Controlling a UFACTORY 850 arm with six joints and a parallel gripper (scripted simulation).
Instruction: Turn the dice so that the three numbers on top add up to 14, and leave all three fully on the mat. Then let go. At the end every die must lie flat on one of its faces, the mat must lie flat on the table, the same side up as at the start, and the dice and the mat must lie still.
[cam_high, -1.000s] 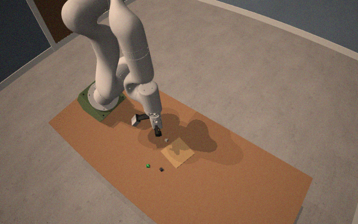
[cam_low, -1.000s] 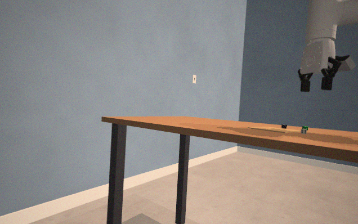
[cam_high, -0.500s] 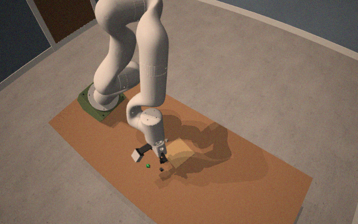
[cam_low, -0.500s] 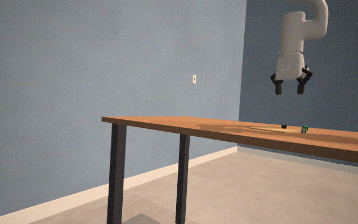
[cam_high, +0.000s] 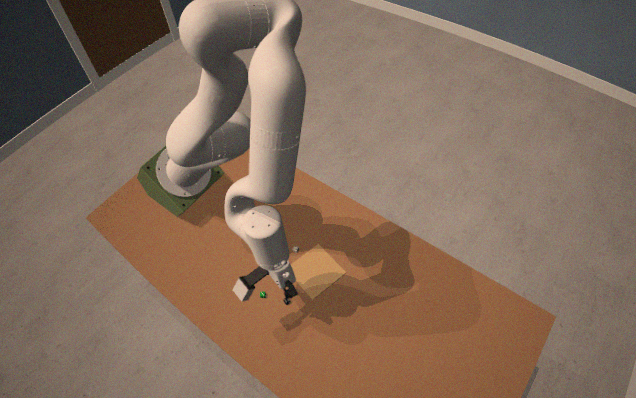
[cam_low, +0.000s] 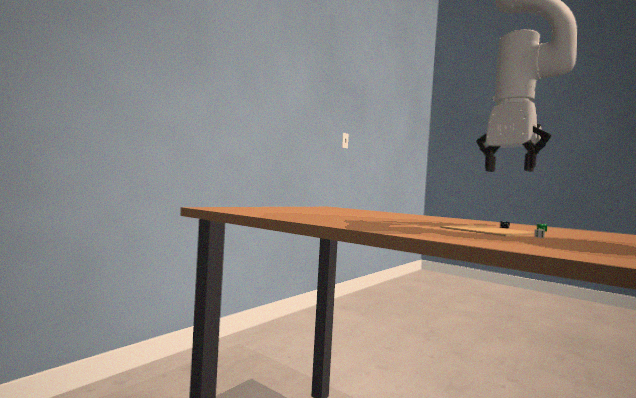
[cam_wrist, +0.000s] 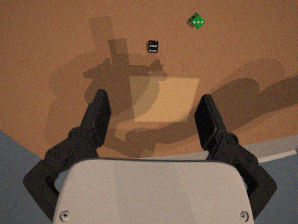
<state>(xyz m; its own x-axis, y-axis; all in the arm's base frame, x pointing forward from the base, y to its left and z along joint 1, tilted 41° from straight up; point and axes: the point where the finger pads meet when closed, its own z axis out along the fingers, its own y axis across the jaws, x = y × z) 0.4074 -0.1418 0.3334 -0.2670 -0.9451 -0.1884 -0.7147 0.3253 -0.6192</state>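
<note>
My hand is 14 cm above the black die. Also, from my hand: white die: 8 cm behind, 17 cm to the left, 14 cm below; then green die: 8 cm behind, 2 cm to the right, 14 cm below; then mat: 2 cm ahead, 13 cm to the left, 15 cm below.
</note>
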